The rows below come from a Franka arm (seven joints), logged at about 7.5 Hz.
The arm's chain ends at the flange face. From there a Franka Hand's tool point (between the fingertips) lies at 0.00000 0.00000 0.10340 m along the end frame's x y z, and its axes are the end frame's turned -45 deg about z.
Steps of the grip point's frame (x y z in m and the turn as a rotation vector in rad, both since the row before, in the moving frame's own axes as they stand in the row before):
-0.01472, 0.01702, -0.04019, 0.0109, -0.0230, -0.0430
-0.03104, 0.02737, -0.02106, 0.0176, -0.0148, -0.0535
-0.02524, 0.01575, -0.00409, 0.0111, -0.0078, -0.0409
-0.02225, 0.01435, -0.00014, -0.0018, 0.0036, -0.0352
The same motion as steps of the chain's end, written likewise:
0.00408, 0.02151, -0.04016, -0.0086, -0.0240, -0.0430
-0.00022, 0.04144, -0.02103, 0.0020, -0.0229, -0.0535
-0.00532, 0.02920, -0.00408, 0.0023, -0.0134, -0.0409
-0.00598, 0.02602, -0.00014, 0.0013, 0.0038, -0.0352

